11 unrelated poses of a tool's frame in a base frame.
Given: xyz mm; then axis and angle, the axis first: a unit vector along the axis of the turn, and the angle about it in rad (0 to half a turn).
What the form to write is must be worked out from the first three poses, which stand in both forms.
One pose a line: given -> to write
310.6 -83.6 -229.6 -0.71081 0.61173 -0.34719 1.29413 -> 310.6 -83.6 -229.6 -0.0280 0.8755 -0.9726
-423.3 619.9 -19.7 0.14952 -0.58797 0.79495 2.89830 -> -423.3 619.9 -19.7 2.7666 0.0927 1.2913
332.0 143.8 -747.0 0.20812 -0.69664 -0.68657 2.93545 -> 332.0 143.8 -747.0 2.9792 -0.4393 -1.6217
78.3 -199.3 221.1 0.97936 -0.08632 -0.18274 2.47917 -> 78.3 -199.3 221.1 0.0418 -0.3824 2.4743
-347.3 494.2 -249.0 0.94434 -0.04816 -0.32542 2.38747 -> -347.3 494.2 -249.0 -0.1755 -0.5995 2.2931
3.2 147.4 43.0 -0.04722 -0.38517 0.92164 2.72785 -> 3.2 147.4 43.0 2.7887 -0.2405 0.7486
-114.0 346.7 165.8 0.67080 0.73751 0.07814 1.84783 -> -114.0 346.7 165.8 -1.0758 0.8885 2.0058
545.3 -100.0 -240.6 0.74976 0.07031 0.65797 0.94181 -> 545.3 -100.0 -240.6 0.5568 0.2630 0.6537
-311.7 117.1 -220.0 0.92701 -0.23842 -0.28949 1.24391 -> -311.7 117.1 -220.0 -0.1364 -0.4202 1.1439
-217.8 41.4 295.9 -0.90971 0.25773 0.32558 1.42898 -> -217.8 41.4 295.9 0.5511 0.0008 -1.3363
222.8 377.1 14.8 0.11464 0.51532 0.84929 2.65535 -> 222.8 377.1 14.8 2.8208 0.4381 -1.0187
